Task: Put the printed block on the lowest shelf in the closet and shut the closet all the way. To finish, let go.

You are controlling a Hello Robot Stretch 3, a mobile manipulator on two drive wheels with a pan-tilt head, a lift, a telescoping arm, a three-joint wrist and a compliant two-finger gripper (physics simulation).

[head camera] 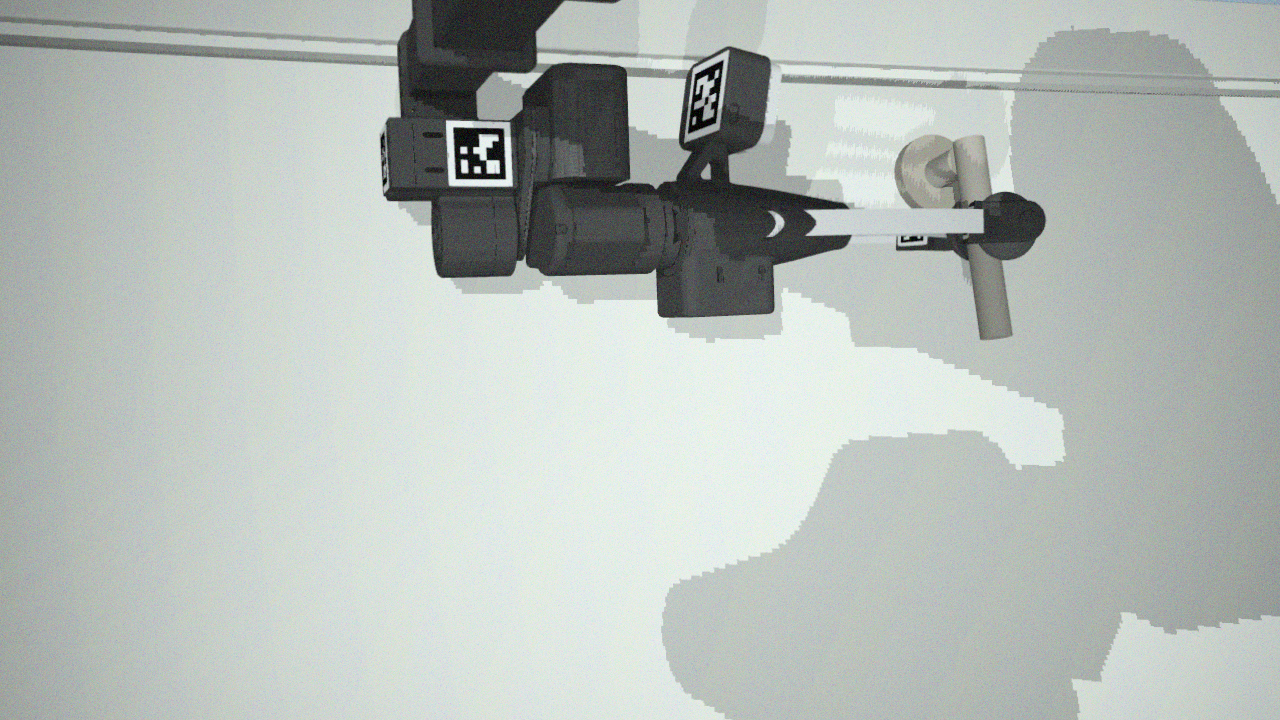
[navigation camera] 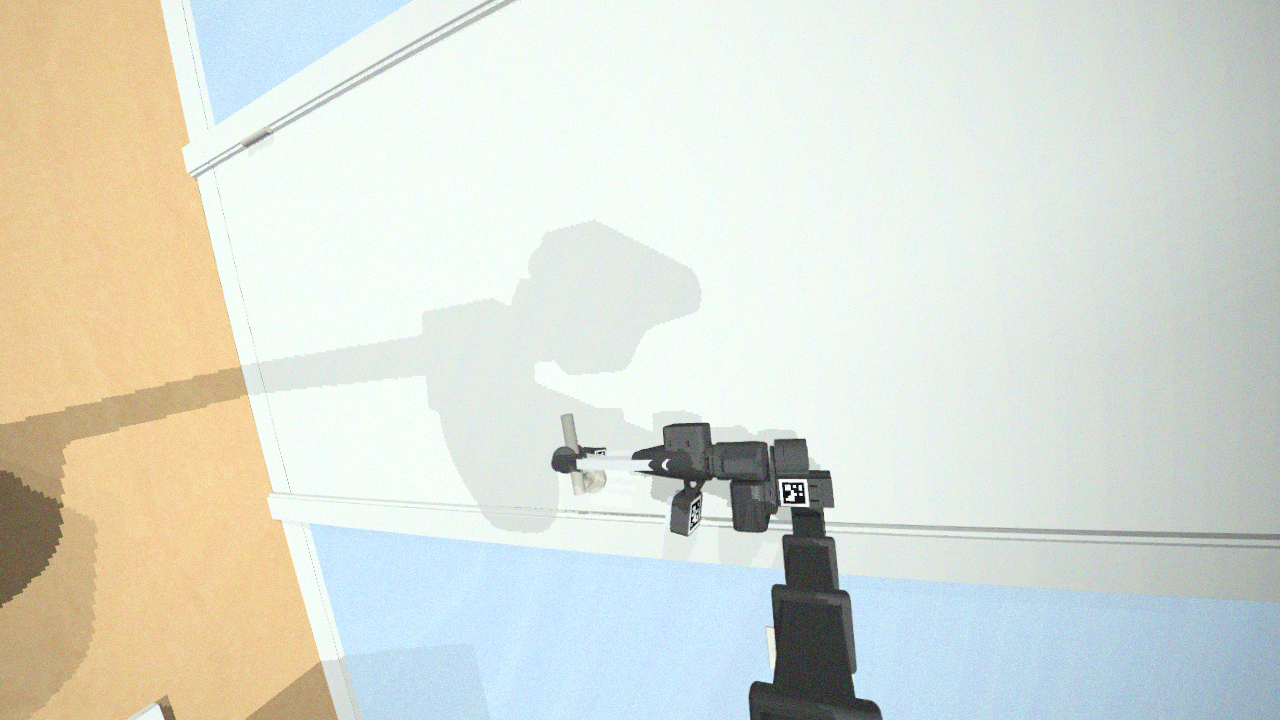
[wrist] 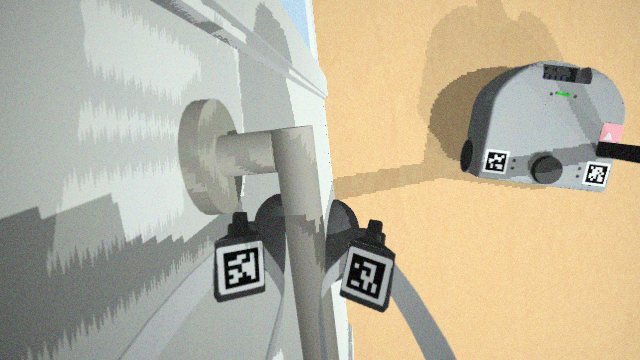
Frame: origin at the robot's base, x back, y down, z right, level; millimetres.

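Where they show: gripper, fingertip midpoint: [head camera: 1014,227] [navigation camera: 559,458].
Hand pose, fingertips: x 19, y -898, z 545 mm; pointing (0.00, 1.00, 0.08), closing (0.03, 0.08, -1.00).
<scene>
Things, the pixels of their top centre, and the offset from my fingertips. Level surfaces: height alone.
- pale plate, middle of its top: [navigation camera: 852,659] dz +124, dx +300, dy -379 mm
- hinge, middle of its top: [navigation camera: 268,129] dz -120, dx -649, dy +564 mm
- orange floor, its level: dy +898 mm
The white door [head camera: 358,465] [navigation camera: 895,268] [wrist: 30,125] lies along its frame and looks flush with it. Its beige lever handle [head camera: 993,308] [navigation camera: 568,429] [wrist: 296,175] has a round base and a bar standing off the panel. My gripper [head camera: 984,228] [navigation camera: 577,459] [wrist: 307,224] is shut on the handle bar, with one dark fingertip on the door side and the other on the outer side, close to the round base. The printed block and the closet's lowest shelf do not show in these views.
The white door frame [navigation camera: 402,519] runs beside the handle. Beyond it is a blue wall [navigation camera: 581,644] with a pale plate [navigation camera: 769,646], partly behind the arm. A hinge [navigation camera: 257,137] sits on the far side. My base [wrist: 545,125] stands on the orange floor [navigation camera: 89,223] [wrist: 475,275].
</scene>
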